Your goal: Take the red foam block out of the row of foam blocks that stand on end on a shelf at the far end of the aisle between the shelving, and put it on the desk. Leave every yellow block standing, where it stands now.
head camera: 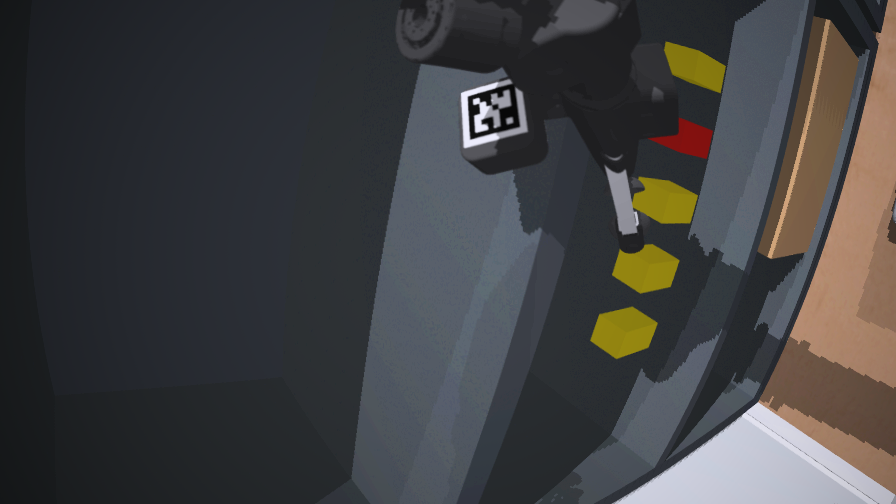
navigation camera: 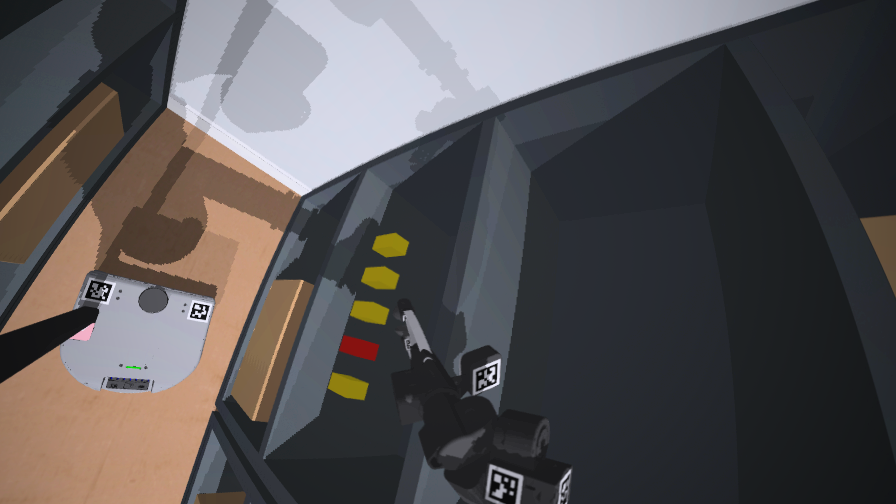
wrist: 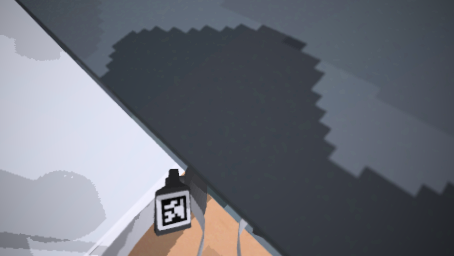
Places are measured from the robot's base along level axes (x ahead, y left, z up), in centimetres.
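Pixels of known places: gripper, fingertip midpoint: (head camera: 628, 215) (navigation camera: 403, 315); robot's base at its link origin: (navigation camera: 153, 299).
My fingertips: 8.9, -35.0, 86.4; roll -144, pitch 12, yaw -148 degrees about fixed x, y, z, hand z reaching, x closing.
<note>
For each thing: its top centre in the pictures, then the offset to it from my fingertips, as dx, dy, dz. Level surfaces: height alone.
- red foam block at its top centre: (head camera: 666, 130) (navigation camera: 368, 350) -9.2, -12.3, -24.0
- yellow block at its top centre: (head camera: 679, 60) (navigation camera: 357, 390) -19.7, -10.8, -24.0
- cardboard box at its top centre: (head camera: 740, 113) (navigation camera: 316, 357) -16.3, -12.8, -51.7
- brown aisle floor at its surface level: dz -86.4
The red foam block (head camera: 684, 138) (navigation camera: 358, 347) stands in the row on the dark shelf, second from one end, with a yellow block (head camera: 695, 65) (navigation camera: 348, 386) on one side and three yellow blocks (head camera: 665, 200) (head camera: 645, 268) (head camera: 623, 332) (navigation camera: 369, 312) on the other. All stand upright. My gripper (head camera: 630, 241) (navigation camera: 405, 304) lies along the row beside the blocks, its fingers together and nothing between them. Its tip is near the middle yellow blocks, past the red one. The wrist view shows only one finger marker (wrist: 173, 211), the wall and a shelf panel.
Grey upright shelf panels (head camera: 438, 282) (navigation camera: 486, 227) close in the bay on both sides. A cardboard box (head camera: 808, 144) (navigation camera: 272, 341) sits on the shelving just outside. My base (navigation camera: 152, 336) stands on the brown aisle floor (navigation camera: 182, 434). A white wall (navigation camera: 437, 54) ends the aisle.
</note>
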